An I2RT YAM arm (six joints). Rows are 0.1 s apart.
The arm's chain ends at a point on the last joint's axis. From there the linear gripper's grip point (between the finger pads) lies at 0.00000 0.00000 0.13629 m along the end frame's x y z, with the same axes.
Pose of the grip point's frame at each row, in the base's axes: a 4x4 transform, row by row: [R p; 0 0 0 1], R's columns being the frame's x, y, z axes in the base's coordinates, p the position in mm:
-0.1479 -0.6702 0.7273 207.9; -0.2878 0.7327 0.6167 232.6; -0.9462 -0.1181 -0.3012 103.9; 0 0 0 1
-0.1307 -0.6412 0.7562 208.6; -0.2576 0.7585 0.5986 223.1; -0.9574 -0.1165 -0.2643 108.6; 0 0 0 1
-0.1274 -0.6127 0.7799 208.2; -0.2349 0.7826 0.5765 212.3; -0.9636 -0.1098 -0.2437 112.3; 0 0 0 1
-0.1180 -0.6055 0.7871 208.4; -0.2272 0.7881 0.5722 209.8; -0.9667 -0.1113 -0.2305 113.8; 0 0 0 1
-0.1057 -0.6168 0.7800 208.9; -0.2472 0.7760 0.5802 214.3; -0.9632 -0.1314 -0.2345 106.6; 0 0 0 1
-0.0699 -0.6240 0.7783 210.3; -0.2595 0.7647 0.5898 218.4; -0.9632 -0.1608 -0.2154 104.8; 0 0 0 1
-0.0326 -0.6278 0.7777 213.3; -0.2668 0.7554 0.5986 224.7; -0.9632 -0.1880 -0.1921 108.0; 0 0 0 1
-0.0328 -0.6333 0.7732 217.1; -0.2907 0.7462 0.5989 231.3; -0.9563 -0.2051 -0.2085 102.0; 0 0 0 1
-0.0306 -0.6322 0.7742 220.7; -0.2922 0.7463 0.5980 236.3; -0.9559 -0.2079 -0.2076 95.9; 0 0 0 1
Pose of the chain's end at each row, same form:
-0.1479 -0.6702 0.7273 108.8; -0.2878 0.7327 0.6167 148.5; -0.9462 -0.1181 -0.3012 145.0; 0 0 0 1
-0.1307 -0.6412 0.7562 105.5; -0.2576 0.7585 0.5986 141.5; -0.9574 -0.1165 -0.2643 144.6; 0 0 0 1
-0.1274 -0.6127 0.7799 101.9; -0.2349 0.7826 0.5765 133.7; -0.9636 -0.1098 -0.2437 145.5; 0 0 0 1
-0.1180 -0.6055 0.7871 101.1; -0.2272 0.7881 0.5722 131.8; -0.9667 -0.1113 -0.2305 145.2; 0 0 0 1
-0.1057 -0.6168 0.7800 102.6; -0.2472 0.7760 0.5802 135.2; -0.9632 -0.1314 -0.2345 138.6; 0 0 0 1
-0.0699 -0.6240 0.7783 104.2; -0.2595 0.7647 0.5898 138.0; -0.9632 -0.1608 -0.2154 134.2; 0 0 0 1
-0.0326 -0.6278 0.7777 107.3; -0.2668 0.7554 0.5986 143.1; -0.9632 -0.1880 -0.1921 134.2; 0 0 0 1
-0.0328 -0.6333 0.7732 111.7; -0.2907 0.7462 0.5989 149.7; -0.9563 -0.2051 -0.2085 130.4; 0 0 0 1
-0.0306 -0.6322 0.7742 115.2; -0.2922 0.7463 0.5980 154.8; -0.9559 -0.2079 -0.2076 124.2; 0 0 0 1

